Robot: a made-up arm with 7 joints. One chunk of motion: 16 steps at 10 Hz.
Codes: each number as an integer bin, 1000 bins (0 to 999) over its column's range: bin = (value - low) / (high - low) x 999, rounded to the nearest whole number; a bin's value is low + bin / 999 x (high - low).
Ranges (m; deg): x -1.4..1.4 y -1.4..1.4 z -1.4..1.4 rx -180..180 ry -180..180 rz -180..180
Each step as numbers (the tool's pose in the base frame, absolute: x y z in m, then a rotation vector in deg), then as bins.
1 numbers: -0.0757 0.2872 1.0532 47.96 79.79 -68.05
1 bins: 472 602 875 633 721 311
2 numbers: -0.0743 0.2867 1.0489 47.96 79.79 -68.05
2 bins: 473 602 874 633 721 311
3 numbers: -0.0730 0.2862 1.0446 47.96 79.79 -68.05
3 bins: 473 602 872 633 721 311
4 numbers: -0.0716 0.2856 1.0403 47.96 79.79 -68.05
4 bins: 474 601 871 633 721 311
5 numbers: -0.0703 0.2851 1.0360 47.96 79.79 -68.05
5 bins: 474 601 869 633 721 311
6 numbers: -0.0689 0.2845 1.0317 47.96 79.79 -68.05
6 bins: 475 601 868 633 721 311
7 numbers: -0.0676 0.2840 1.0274 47.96 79.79 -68.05
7 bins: 475 601 866 633 721 311
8 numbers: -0.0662 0.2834 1.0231 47.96 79.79 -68.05
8 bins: 476 601 865 633 721 311
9 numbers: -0.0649 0.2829 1.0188 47.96 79.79 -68.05
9 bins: 476 600 863 633 721 311
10 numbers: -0.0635 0.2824 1.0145 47.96 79.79 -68.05
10 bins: 477 600 861 633 721 311
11 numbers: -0.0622 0.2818 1.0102 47.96 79.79 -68.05
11 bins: 477 600 860 633 721 311
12 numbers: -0.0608 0.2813 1.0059 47.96 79.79 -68.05
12 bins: 478 600 858 633 721 311
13 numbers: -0.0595 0.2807 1.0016 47.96 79.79 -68.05
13 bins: 478 600 857 633 721 311
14 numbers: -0.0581 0.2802 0.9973 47.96 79.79 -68.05
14 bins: 479 599 855 633 721 311
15 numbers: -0.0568 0.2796 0.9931 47.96 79.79 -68.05
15 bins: 479 599 854 633 721 311
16 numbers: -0.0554 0.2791 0.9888 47.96 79.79 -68.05
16 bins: 480 599 852 633 721 311
